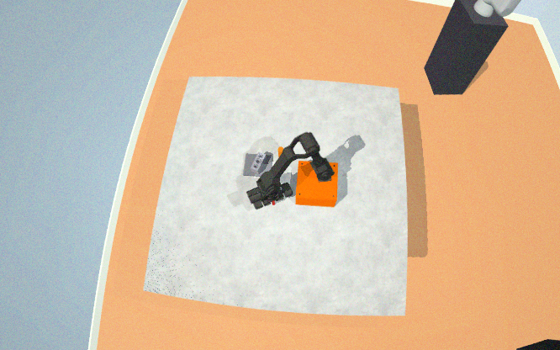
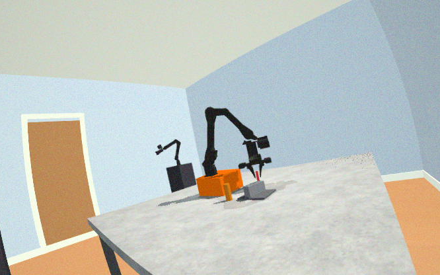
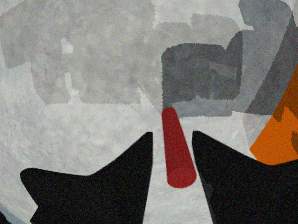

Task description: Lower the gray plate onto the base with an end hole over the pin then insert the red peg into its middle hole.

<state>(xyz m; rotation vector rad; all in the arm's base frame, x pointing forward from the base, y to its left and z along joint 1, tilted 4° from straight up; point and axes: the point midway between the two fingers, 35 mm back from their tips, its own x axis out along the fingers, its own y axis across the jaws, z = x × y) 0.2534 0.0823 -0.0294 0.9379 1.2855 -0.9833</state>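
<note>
Now: the gray plate 21 cm to the right of my gripper tip and 6 cm ahead of it. The rest, counted from my gripper tip: red peg right at my gripper tip; gray base 20 cm to the right, 7 cm ahead, 3 cm below.
</note>
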